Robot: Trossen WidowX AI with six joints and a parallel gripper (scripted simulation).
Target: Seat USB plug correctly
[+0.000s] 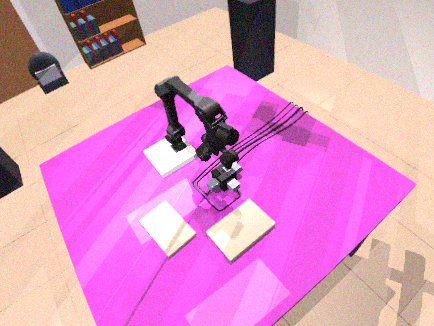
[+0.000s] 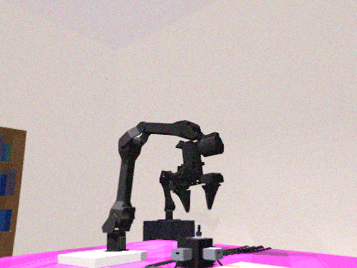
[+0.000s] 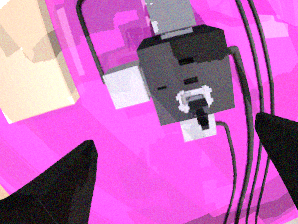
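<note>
Now: gripper tip 60 mm above the USB plug, 20 mm to the right of it and 20 mm past it.
</note>
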